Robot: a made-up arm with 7 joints.
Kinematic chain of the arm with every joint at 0, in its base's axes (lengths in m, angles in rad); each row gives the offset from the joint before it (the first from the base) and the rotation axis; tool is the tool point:
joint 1: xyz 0 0 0 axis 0 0.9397 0.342
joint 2: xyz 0 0 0 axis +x
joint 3: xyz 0 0 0 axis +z
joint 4: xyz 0.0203 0 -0.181 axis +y
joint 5: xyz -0.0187 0 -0.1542 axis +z
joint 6: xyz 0 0 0 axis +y
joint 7: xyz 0 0 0 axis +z
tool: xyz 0 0 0
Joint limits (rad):
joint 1: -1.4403..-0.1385
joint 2: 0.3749..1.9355
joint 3: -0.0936..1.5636
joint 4: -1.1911..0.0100
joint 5: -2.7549..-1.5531
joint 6: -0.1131..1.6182
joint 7: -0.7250..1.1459
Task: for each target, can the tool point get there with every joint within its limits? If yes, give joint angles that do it. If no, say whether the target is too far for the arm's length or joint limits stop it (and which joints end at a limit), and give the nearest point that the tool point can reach.
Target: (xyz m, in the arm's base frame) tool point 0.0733 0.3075 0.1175
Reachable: yes | joints -0.9617 1.7207 0.1949 -0.2945 -1.8167 0.1464 0.1429
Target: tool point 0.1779 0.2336 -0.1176
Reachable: yes | joints -0.4010 0.6440 0.8432 -0.9464 -2.6622 1.0027 0.8885
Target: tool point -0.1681 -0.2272 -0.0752
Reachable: no: joint limits stop it (at a limit: joint 1, joint 2, joint 3, joint 4) | nearest point 0.0463 0.1216 -0.3087 | short by 0.471 m
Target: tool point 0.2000 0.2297 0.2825
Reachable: no: too far | nearest point 0.1556 0.1958 0.1937 | short by 0.105 m
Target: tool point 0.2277 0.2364 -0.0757
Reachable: yes | joints -0.8841 0.8222 1.0828 -0.3608 -2.5426 0.8616 0.6568
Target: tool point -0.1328 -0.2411 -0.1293
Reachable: no: joint limits stop it (at a limit: joint 1, joint 2, joint 3, joint 4) | nearest point 0.0463 0.1216 -0.3087 | short by 0.442 m
